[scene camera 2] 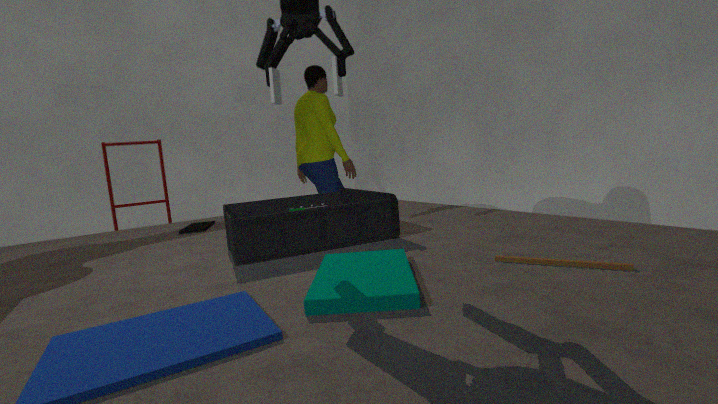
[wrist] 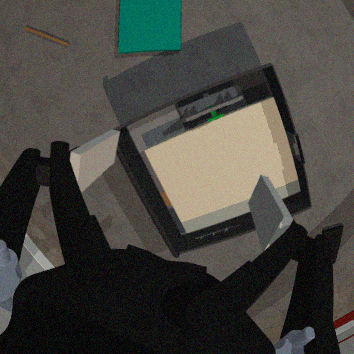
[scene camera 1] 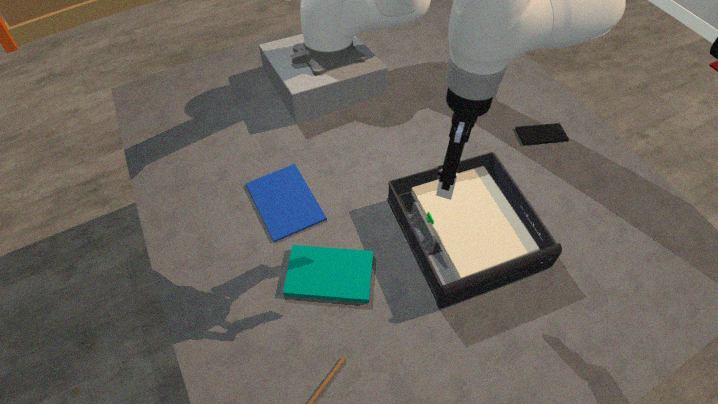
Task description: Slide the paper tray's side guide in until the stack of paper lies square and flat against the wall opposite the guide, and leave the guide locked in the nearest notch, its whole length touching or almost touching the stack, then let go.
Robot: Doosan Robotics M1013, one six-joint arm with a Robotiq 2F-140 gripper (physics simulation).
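Frame: origin at the arm's base, x right, y back, z down, level; centimetres.
Seen in the pictures: gripper, between the fingertips: (scene camera 2: 306, 99) (wrist: 185, 167); arm's base, origin of its link: (scene camera 1: 328, 54).
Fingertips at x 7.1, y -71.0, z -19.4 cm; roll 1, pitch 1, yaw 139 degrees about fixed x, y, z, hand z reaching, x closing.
Observation:
Pixels of each thing's top centre, then the offset from my fingertips to it.
- black paper tray, centre of its top: (wrist: 219, 174) (scene camera 2: 300, 196) (scene camera 1: 473, 211) dz +19.9, dx -9.5, dy -0.6 cm
- cream paper stack, centre of its top: (wrist: 227, 171) (scene camera 1: 473, 216) dz +25.1, dx -11.8, dy +0.6 cm
- grey side guide, centre of its top: (wrist: 213, 113) (scene camera 1: 428, 217) dz +21.4, dx +0.1, dy +4.2 cm
- teal slab, centre of its top: (scene camera 2: 363, 269) (wrist: 148, 7) (scene camera 1: 329, 271) dz +27.7, dx +26.0, dy +6.1 cm
- blue slab, centre of its top: (scene camera 2: 160, 334) (scene camera 1: 284, 199) dz +28.7, dx +26.5, dy +31.3 cm
- black slab, centre of its top: (scene camera 1: 542, 133) (wrist: 329, 248) (scene camera 2: 197, 225) dz +28.7, dx -51.8, dy +16.5 cm
- wooden stick, centre of its top: (scene camera 2: 559, 260) (scene camera 1: 319, 390) (wrist: 43, 34) dz +28.8, dx +40.4, dy -17.5 cm
The black paper tray (scene camera 1: 502, 271) (scene camera 2: 311, 231) (wrist: 146, 194) lies on the floor. A cream paper stack (scene camera 1: 471, 221) (wrist: 225, 160) lies in it; its far side, in shade, appears to reach the wall opposite the guide. The grey side guide (wrist: 212, 108) stands near the opposite wall, roughly parallel to the stack's edge, with a narrow gap in the wrist view. Its green tab (scene camera 1: 430, 218) (scene camera 2: 298, 209) (wrist: 215, 116) points toward the stack. My gripper (scene camera 1: 445, 188) (scene camera 2: 306, 98) (wrist: 185, 167) is open and empty, high above the tray, touching nothing.
A teal slab (scene camera 1: 328, 273) (scene camera 2: 366, 276) (wrist: 150, 25) and a blue slab (scene camera 1: 286, 202) (scene camera 2: 150, 346) lie on the tray's guide side. A black slab (scene camera 1: 541, 134) (scene camera 2: 197, 227) and a wooden stick (scene camera 1: 326, 380) (scene camera 2: 564, 263) (wrist: 47, 36) lie farther off. A person (scene camera 2: 316, 130) stands behind the tray.

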